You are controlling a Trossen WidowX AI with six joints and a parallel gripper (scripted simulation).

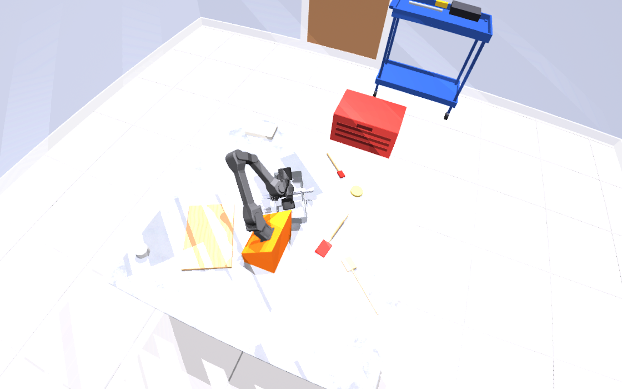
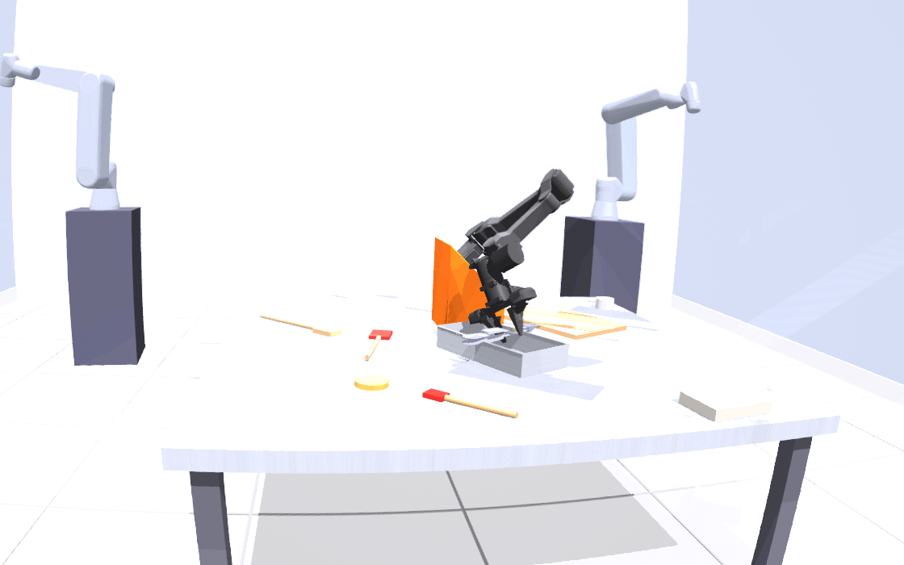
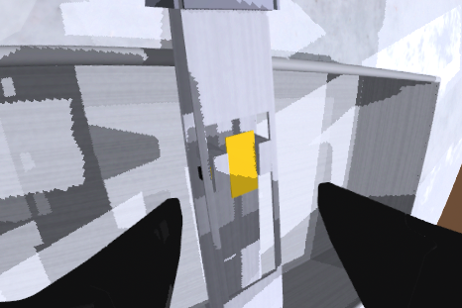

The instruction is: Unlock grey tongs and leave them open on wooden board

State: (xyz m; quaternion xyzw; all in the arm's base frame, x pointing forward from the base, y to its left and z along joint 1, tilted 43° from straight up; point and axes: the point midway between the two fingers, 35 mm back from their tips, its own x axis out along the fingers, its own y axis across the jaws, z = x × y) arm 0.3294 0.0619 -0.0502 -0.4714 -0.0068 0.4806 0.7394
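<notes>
The grey roasting tin lies 30 mm to the right of my gripper tip and 20 mm below it. Also, from my gripper tip: wooden board 320 mm behind, 300 mm to the left, 40 mm below; then yellow lock 30 mm behind, 20 mm to the left, 20 mm above; then block 470 mm ahead, 290 mm to the left, 30 mm below.
</notes>
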